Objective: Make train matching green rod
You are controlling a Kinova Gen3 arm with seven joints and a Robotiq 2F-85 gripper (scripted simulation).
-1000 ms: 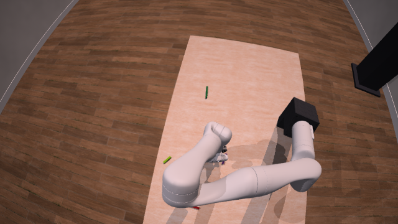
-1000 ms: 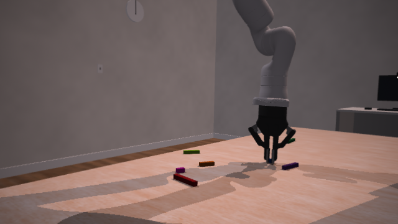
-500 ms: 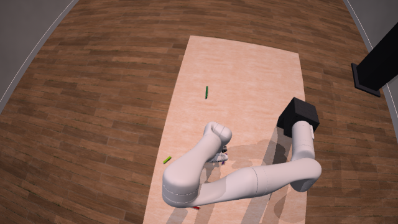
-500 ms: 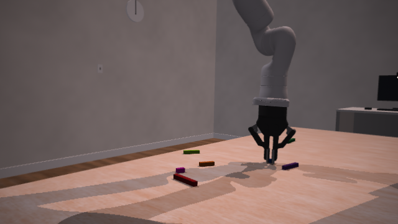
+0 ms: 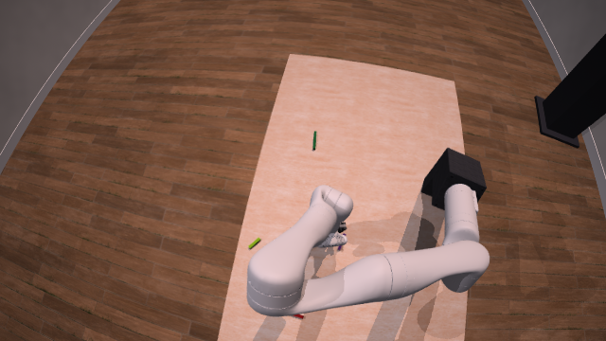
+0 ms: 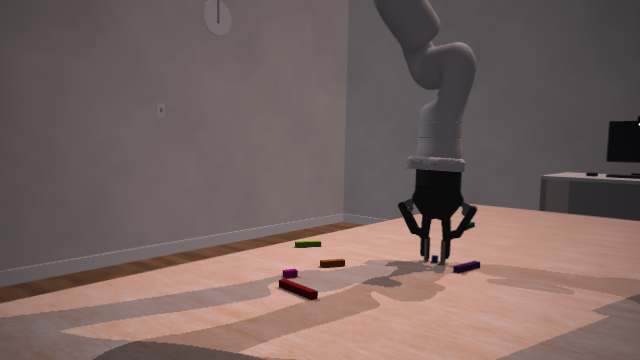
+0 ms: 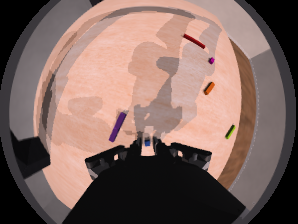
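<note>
Now: the blue rod 20 mm below my hand. The rest, counted from my hand: lime rod: 220 mm ahead, 100 mm to the left, 20 mm below; orange rod: 90 mm ahead, 160 mm to the left, 20 mm below; purple rod: 60 mm behind, 20 mm below.
</note>
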